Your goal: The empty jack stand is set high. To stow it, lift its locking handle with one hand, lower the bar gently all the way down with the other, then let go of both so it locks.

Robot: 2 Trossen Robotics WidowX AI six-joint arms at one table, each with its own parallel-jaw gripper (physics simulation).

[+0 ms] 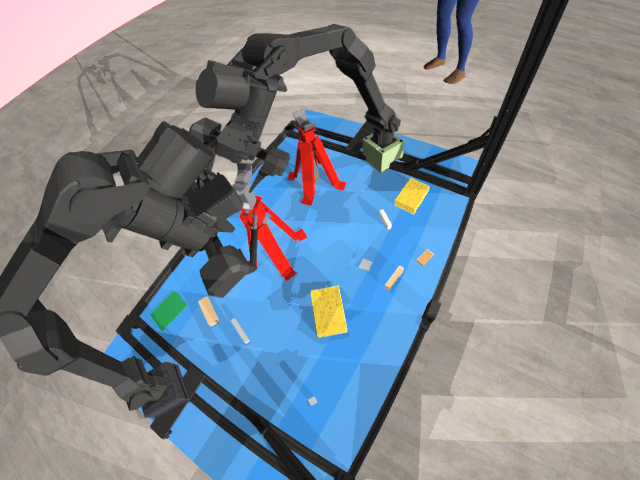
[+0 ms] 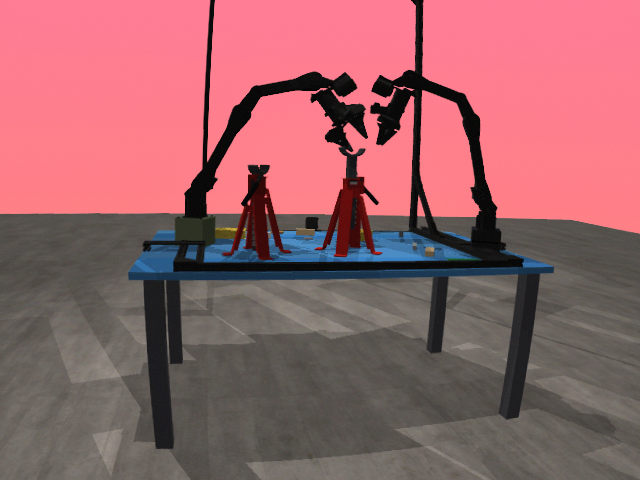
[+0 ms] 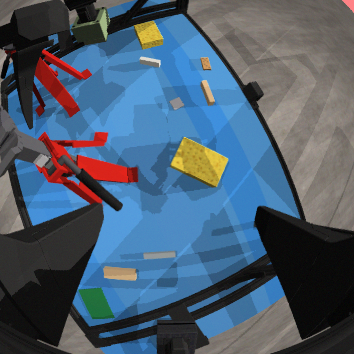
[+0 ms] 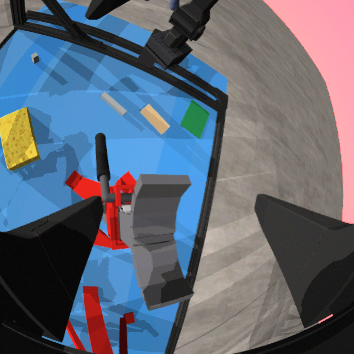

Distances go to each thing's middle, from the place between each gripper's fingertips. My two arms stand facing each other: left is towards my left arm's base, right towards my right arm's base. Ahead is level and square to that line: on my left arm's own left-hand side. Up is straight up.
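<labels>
Measured from the green tile (image 1: 173, 305), my left hand is 280 mm short of it and 240 mm to the right of it, and it is 340 mm above the tile.
My right hand is 32 cm to the right of the green tile and 14 cm short of it, while being 33 cm above it.
</labels>
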